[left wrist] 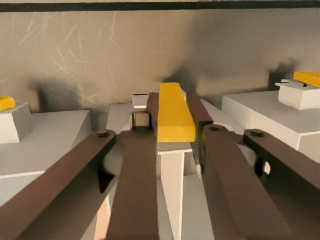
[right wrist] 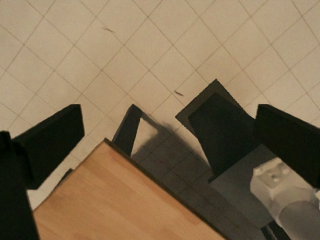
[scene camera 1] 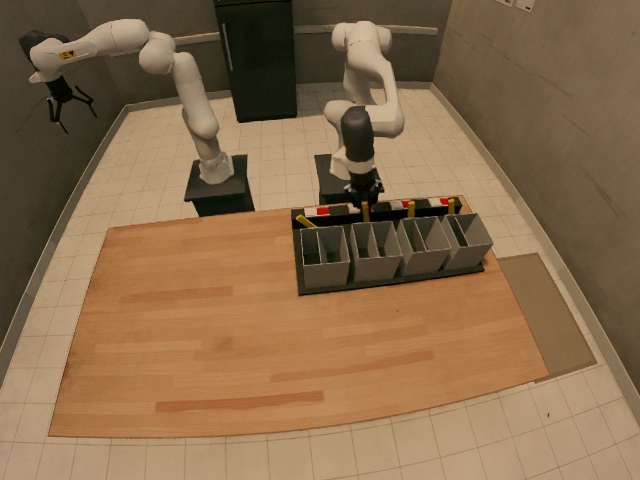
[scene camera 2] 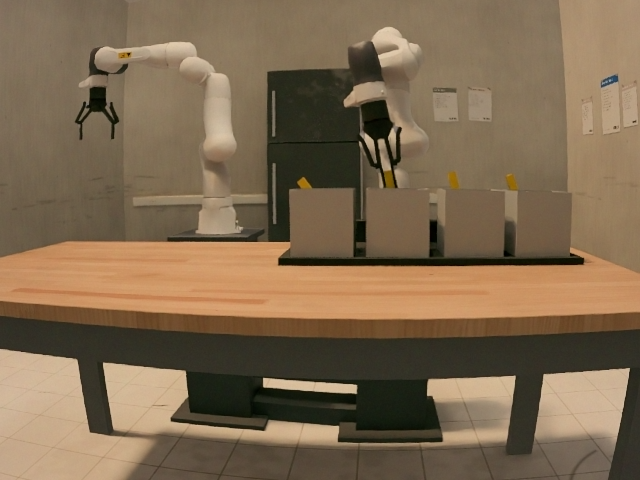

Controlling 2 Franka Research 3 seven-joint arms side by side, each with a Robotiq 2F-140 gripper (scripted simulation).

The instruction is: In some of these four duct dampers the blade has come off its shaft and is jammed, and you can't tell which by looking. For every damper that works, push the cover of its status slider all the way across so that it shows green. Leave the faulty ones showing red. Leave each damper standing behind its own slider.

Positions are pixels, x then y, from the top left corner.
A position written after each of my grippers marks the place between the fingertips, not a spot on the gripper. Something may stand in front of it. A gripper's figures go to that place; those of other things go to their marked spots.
Labels:
My right gripper (scene camera 1: 81, 124) is 1.64 m from the lens. A damper (scene camera 1: 314, 240): 1.10 m from the lens. A damper (scene camera 1: 373, 268) is 1.05 m from the lens. A damper (scene camera 1: 423, 261): 1.11 m from the lens. A damper (scene camera 1: 465, 253) is 1.18 m from the lens.

